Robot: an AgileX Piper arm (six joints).
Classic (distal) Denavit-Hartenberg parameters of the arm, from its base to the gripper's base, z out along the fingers. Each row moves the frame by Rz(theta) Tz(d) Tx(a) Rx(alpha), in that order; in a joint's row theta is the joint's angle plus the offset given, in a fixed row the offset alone. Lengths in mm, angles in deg.
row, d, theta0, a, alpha
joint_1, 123, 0, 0, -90
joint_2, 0, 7.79, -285, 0
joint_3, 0, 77.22, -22, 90
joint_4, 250.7, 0, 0, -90
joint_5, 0, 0, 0, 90
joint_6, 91, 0, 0, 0
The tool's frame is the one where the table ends.
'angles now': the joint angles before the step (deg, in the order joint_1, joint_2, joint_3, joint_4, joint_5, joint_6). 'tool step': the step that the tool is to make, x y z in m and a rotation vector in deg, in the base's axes. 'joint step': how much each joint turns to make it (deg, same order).
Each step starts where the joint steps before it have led.
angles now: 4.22 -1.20 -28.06 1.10 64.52 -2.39
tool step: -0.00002 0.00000 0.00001 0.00 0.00 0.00
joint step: 0.00 0.00 0.00 0.00 0.01 0.00
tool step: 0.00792 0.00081 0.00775 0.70 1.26 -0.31
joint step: 0.00 3.55 -1.21 0.17 -1.16 0.74
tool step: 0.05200 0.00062 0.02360 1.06 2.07 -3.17
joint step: -0.02 16.01 -3.00 -2.37 -11.03 3.95
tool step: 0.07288 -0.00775 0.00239 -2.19 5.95 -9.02
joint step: 0.02 20.29 -3.44 -12.47 -9.58 13.39
